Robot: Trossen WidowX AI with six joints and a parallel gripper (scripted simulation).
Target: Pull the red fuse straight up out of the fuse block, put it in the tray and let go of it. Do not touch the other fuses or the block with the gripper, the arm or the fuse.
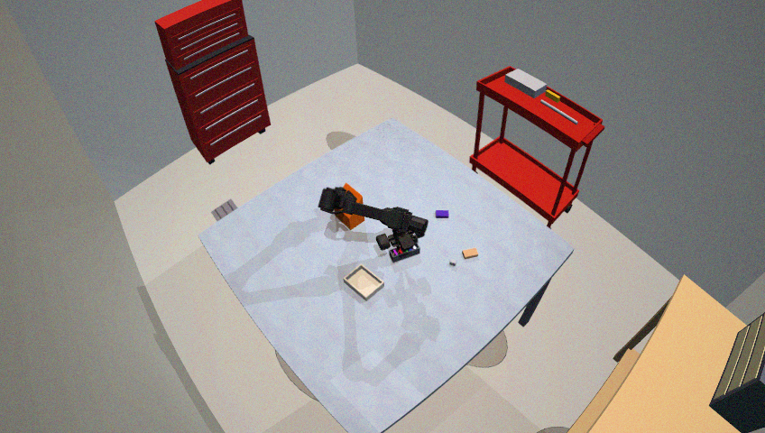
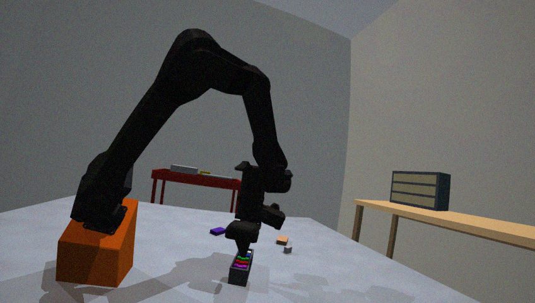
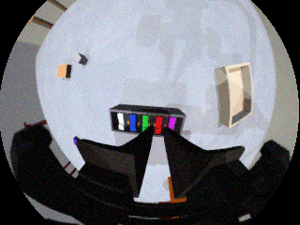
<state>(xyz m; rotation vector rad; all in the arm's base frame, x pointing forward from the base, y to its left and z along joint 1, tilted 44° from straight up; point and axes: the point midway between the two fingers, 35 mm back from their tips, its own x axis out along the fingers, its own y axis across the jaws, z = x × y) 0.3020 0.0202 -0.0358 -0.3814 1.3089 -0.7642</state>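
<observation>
Right now the red fuse is 30 mm below my gripper tip. From my gripper tip the other things lie so: purple block (60 mm behind, 290 mm to the left, 50 mm below); then small grey cube (170 mm ahead, 140 mm to the left, 40 mm below); then beige tray (20 mm ahead, 200 mm to the right, 50 mm below).
</observation>
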